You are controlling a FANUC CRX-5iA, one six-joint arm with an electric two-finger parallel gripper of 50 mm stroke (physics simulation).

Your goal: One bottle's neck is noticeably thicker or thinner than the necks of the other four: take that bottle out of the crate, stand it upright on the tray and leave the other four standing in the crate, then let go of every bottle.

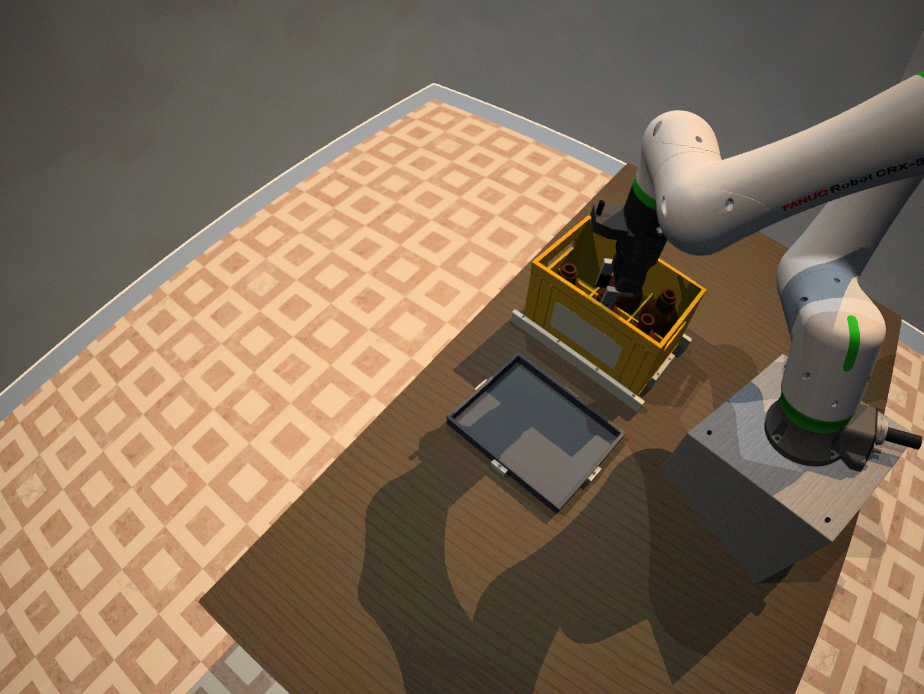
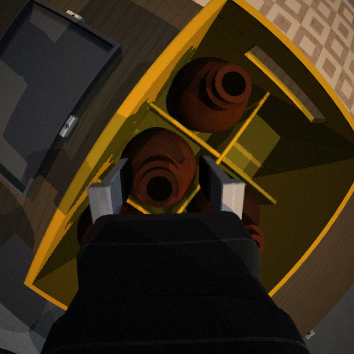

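Where they show: gripper, fingertip midpoint: (image 1: 602, 298) (image 2: 165, 170); arm's base at its link origin: (image 1: 806, 431).
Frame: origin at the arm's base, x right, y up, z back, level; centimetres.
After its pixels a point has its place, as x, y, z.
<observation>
The yellow crate (image 1: 541, 302) @(7.2, -9.0, -52.0) (image 2: 145, 85) @(6.5, -0.7, -46.4) holds brown bottles standing in its compartments. My gripper (image 1: 608, 284) @(10.1, -4.2, -41.8) (image 2: 165, 170) @(10.1, -4.2, -41.8) points down inside the crate's rim, open. Its fingers stand on either side of the neck of a middle bottle (image 2: 167, 147) @(9.7, -6.0, -43.3) in the row nearest the tray, with gaps at both sides. An end bottle (image 1: 569, 271) @(10.7, -2.0, -49.0) (image 2: 202, 97) @(10.3, -4.7, -48.0) stands in the same row. Two more, a bottle (image 1: 647, 321) @(7.7, -2.0, -32.5) and a bottle (image 1: 664, 302) @(14.9, -3.0, -31.2), show at the crate's right end. The gripper hides parts of the others; I cannot tell which neck differs. The dark tray (image 1: 549, 440) @(-13.0, -17.7, -38.9) (image 2: 42, 80) @(-9.7, -17.7, -44.1) is empty.
Yellow dividers (image 2: 185, 130) @(10.8, -8.8, -45.2) separate the compartments, and the crate walls rise around the gripper. A pale rail (image 1: 578, 362) @(3.9, -16.3, -41.3) runs along the crate's tray-side base. Small pale clips (image 1: 498, 467) @(-22.5, -16.7, -44.0) (image 2: 68, 126) @(-2.5, -16.7, -39.7) sit at the tray's edges. The robot's metal base block (image 1: 784, 463) @(-8.1, 0.4, -2.7) stands to the right.
</observation>
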